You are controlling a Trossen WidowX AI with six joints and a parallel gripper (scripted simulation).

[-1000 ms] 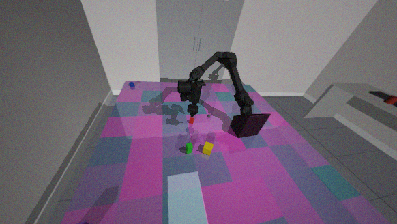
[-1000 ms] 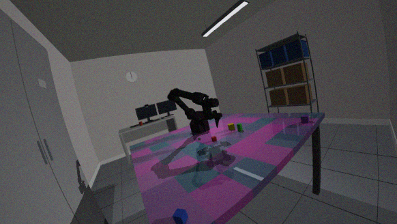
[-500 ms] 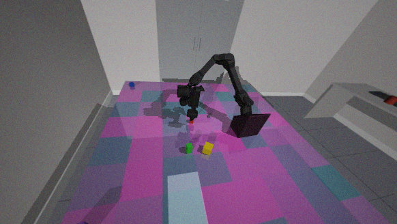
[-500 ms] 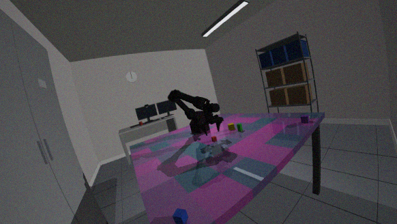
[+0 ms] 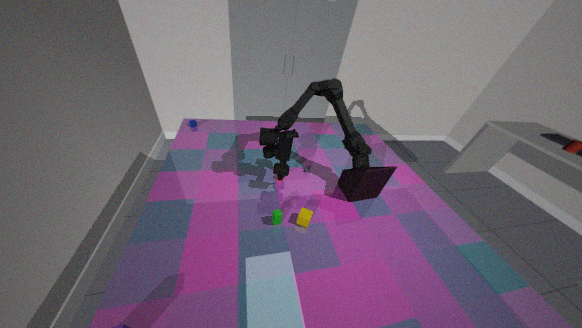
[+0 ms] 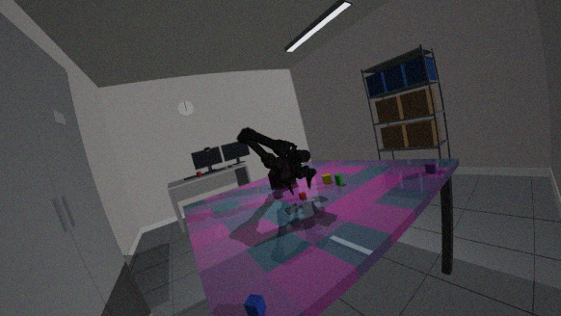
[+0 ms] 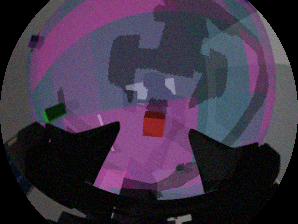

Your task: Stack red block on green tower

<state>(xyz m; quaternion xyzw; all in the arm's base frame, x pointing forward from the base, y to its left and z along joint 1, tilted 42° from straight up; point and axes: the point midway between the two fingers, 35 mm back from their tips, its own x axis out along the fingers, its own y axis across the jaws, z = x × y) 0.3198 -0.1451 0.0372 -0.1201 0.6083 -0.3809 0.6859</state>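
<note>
My gripper tip is 2 cm above the red block. Round my gripper tip: yellow block 24 cm to the left, 2 cm behind, 1 cm below; then blue block 53 cm to the right, 38 cm ahead, 2 cm below.
</note>
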